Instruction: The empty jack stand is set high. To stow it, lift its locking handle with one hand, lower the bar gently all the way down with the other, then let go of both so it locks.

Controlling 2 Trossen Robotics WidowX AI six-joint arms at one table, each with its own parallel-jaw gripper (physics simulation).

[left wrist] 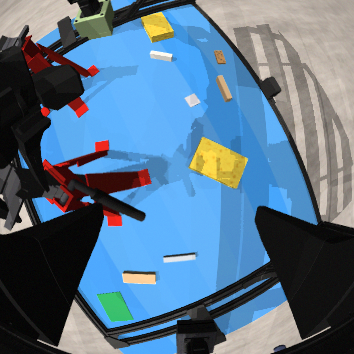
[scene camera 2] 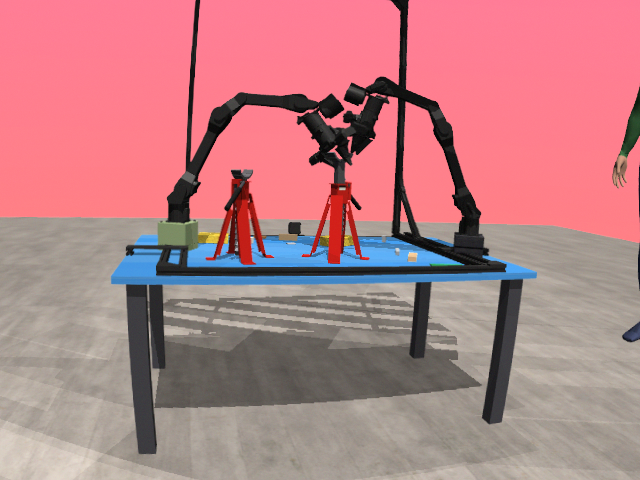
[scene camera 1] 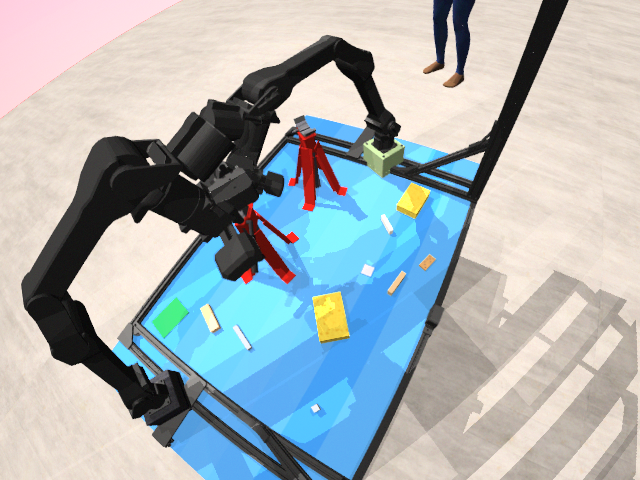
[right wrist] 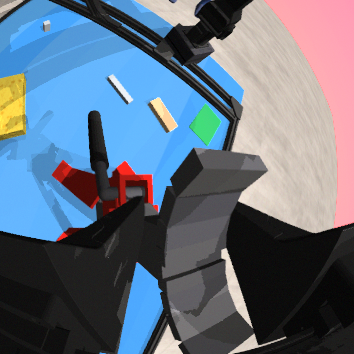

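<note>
The near red jack stand [scene camera 1: 272, 250] [scene camera 2: 339, 216] stands on the blue table [scene camera 1: 318, 381], its grey toothed bar [scene camera 2: 339, 172] [right wrist: 197, 225] raised high, with the saddle [right wrist: 214, 170] on top. Its black locking handle [left wrist: 116, 205] [right wrist: 96, 140] [scene camera 2: 355, 204] sticks out sideways from the red post. My right gripper [right wrist: 180, 203] [scene camera 2: 330, 154] is shut on the bar just under the saddle. My left gripper [left wrist: 181, 213] [scene camera 2: 353, 143] is open and empty, hanging above the stand, with the handle below its one finger.
A second red jack stand [scene camera 1: 310, 167] [scene camera 2: 239, 219] stands farther back. Two yellow sponges [scene camera 1: 330, 316] [scene camera 1: 413, 200], a green patch [scene camera 1: 170, 316] and several small blocks lie on the table. A black frame [scene camera 1: 413, 348] rims it. A person [scene camera 1: 449, 38] stands beyond.
</note>
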